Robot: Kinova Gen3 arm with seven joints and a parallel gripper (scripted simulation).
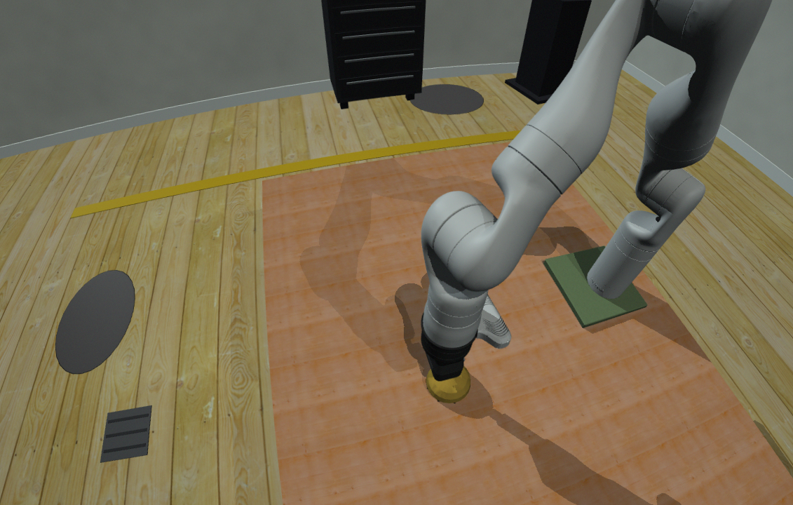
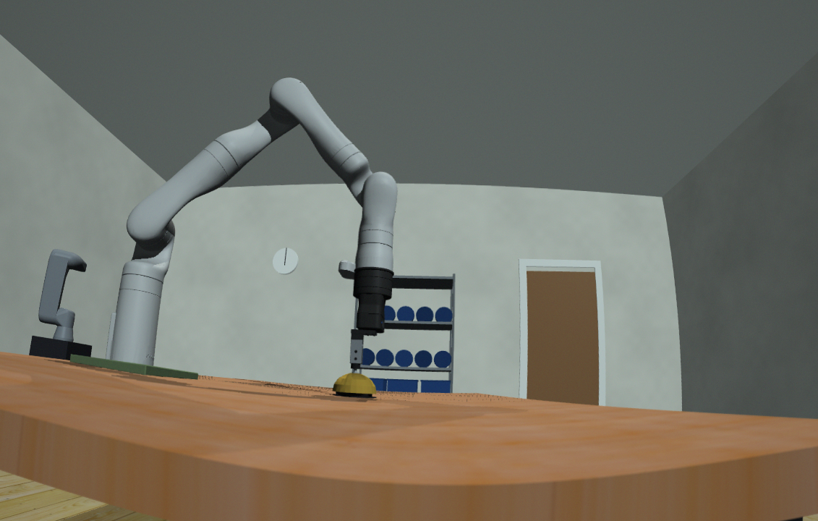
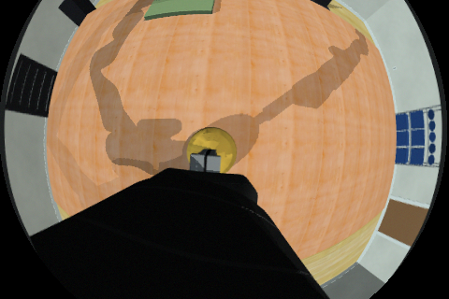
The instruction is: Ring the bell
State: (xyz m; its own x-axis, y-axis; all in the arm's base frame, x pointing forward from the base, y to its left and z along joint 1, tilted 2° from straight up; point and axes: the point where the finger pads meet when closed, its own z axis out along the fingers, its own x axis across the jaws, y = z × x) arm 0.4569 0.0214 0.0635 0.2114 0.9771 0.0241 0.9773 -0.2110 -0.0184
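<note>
Right now my hand is 30 mm above the black button. Also, from my hand: bell: 40 mm below.
</note>
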